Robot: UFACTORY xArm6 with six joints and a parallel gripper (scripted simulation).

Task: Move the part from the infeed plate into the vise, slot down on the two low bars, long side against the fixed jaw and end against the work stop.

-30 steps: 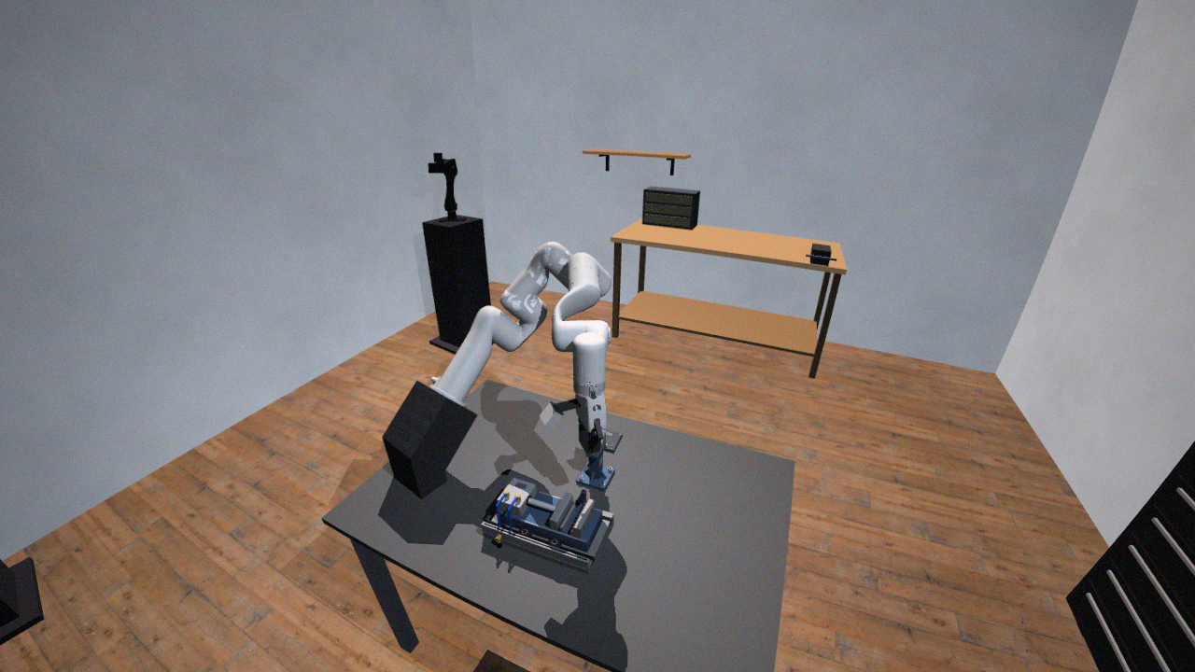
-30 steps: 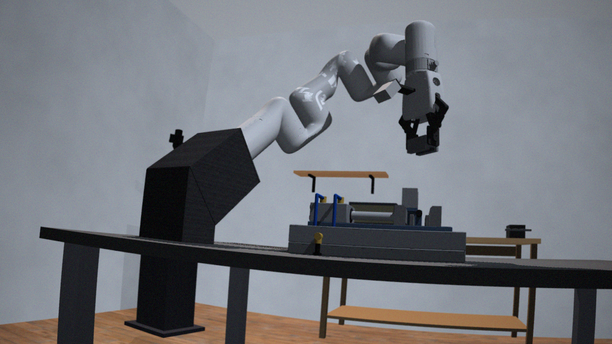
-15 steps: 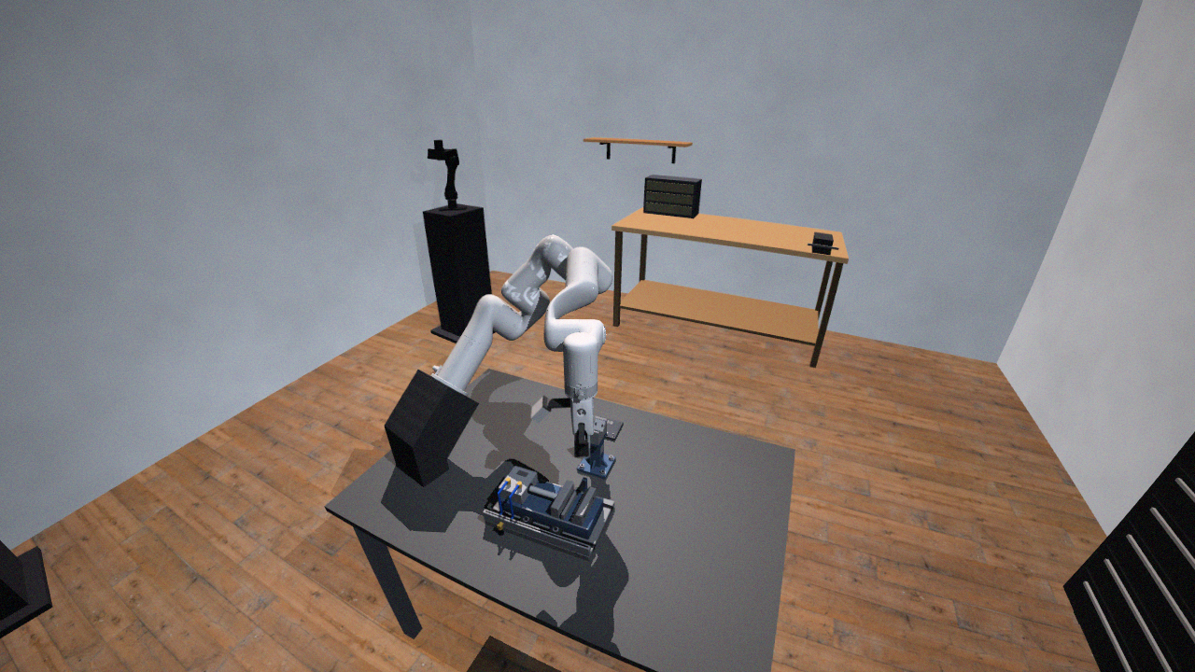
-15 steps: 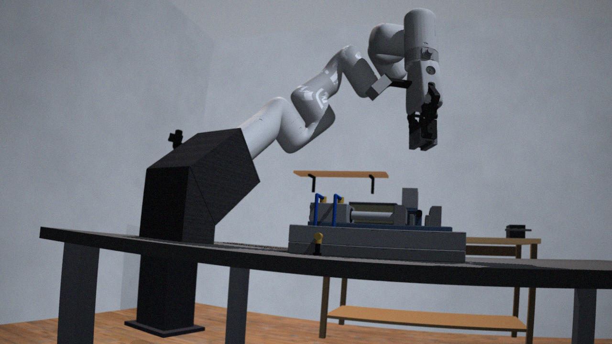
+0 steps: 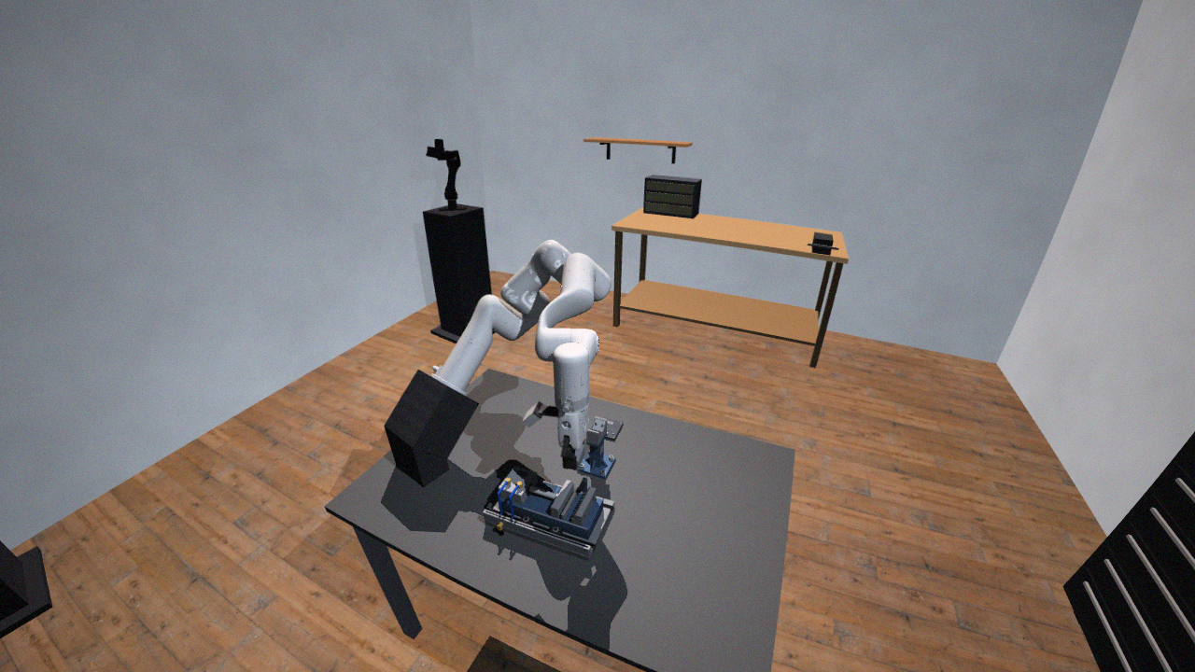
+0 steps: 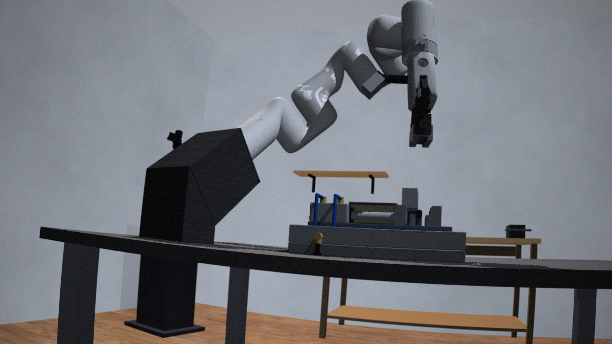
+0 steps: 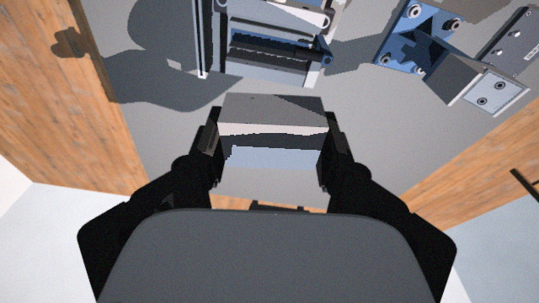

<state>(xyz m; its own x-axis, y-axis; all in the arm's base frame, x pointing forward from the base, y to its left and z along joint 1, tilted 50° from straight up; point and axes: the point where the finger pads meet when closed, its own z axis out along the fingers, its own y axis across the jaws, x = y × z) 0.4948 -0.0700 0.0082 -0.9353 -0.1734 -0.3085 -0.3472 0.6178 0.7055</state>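
Right now my hand is 170 mm above the moving jaw, 30 mm past it and 10 mm to the left of it. From my hand the other things lie so: work stop 160 mm below, 40 mm to the left, 10 mm behind; part 20 mm below; fixed jaw 170 mm below, 30 mm ahead.
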